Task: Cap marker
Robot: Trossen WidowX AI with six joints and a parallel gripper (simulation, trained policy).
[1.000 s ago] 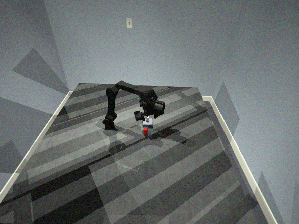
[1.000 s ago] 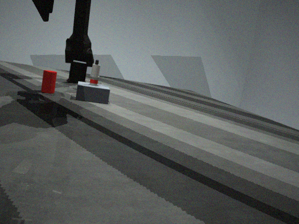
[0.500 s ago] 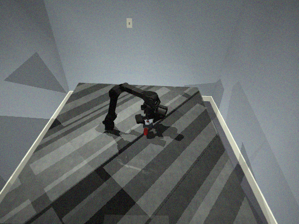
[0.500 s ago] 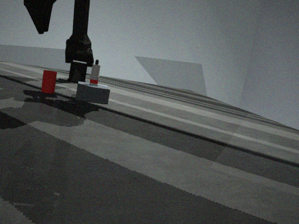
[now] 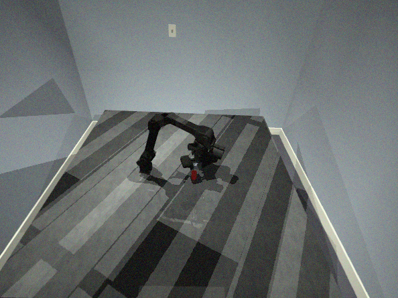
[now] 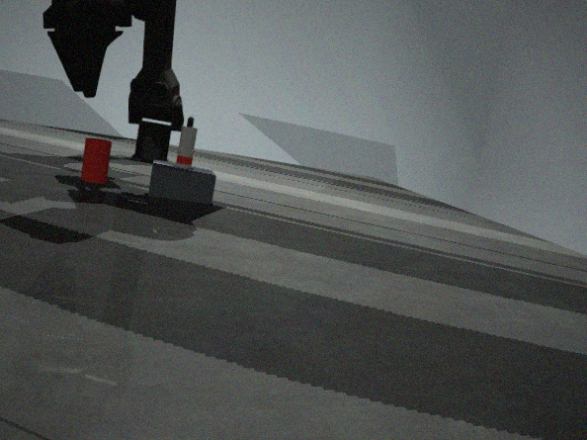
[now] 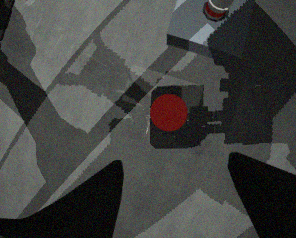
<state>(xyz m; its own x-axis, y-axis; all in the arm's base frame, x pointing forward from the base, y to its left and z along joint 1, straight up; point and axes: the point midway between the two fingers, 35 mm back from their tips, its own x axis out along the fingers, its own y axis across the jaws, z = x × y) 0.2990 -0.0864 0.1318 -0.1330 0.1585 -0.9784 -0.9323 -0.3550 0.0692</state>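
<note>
The red cap is 10 mm behind my gripper tip, 20 mm to the left of it and 70 mm below it. Also, from my gripper tip: grey holder block: 120 mm to the left, 80 mm below.
</note>
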